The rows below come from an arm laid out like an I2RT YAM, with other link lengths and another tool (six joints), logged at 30 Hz.
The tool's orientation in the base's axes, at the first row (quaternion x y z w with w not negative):
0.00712 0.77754 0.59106 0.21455
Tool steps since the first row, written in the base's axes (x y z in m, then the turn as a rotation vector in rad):
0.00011 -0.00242 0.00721 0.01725 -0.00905 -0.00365
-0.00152 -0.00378 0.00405 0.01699 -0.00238 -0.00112
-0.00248 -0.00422 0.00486 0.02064 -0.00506 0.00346
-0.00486 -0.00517 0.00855 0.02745 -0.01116 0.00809
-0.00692 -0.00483 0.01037 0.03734 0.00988 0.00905
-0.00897 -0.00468 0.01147 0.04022 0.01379 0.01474
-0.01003 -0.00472 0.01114 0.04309 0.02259 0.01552
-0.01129 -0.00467 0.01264 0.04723 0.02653 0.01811
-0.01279 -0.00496 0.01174 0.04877 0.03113 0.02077
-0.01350 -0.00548 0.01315 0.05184 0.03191 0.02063
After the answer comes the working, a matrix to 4 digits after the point.
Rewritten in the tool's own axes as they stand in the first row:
-0.00309 0.00589 -0.00369 -0.01687 -0.01028 -0.00163
-0.00094 0.00297 -0.00483 -0.01569 -0.00587 0.00387
-0.00045 0.00381 -0.00573 -0.02120 -0.00334 0.00170
0.00026 0.00751 -0.00819 -0.03051 -0.00256 -0.00253
0.00163 0.00979 -0.00896 -0.03423 0.00226 0.01993
0.00317 0.01134 -0.00976 -0.03766 0.00799 0.02331
0.00423 0.01128 -0.01009 -0.03819 0.01067 0.03219
0.00490 0.01299 -0.01078 -0.04174 0.01324 0.03667
0.00648 0.01243 -0.01138 -0.04279 0.01670 0.04085
0.00653 0.01375 -0.01239 -0.04533 0.01606 0.04265

The tool's axes in the first row as the columns of a matrix, in the base's axes (rounded; the answer above uses it unrounded):
-0.9078 -0.2426 0.3421
0.2647 0.3012 0.9161
-0.3252 0.9222 -0.2092

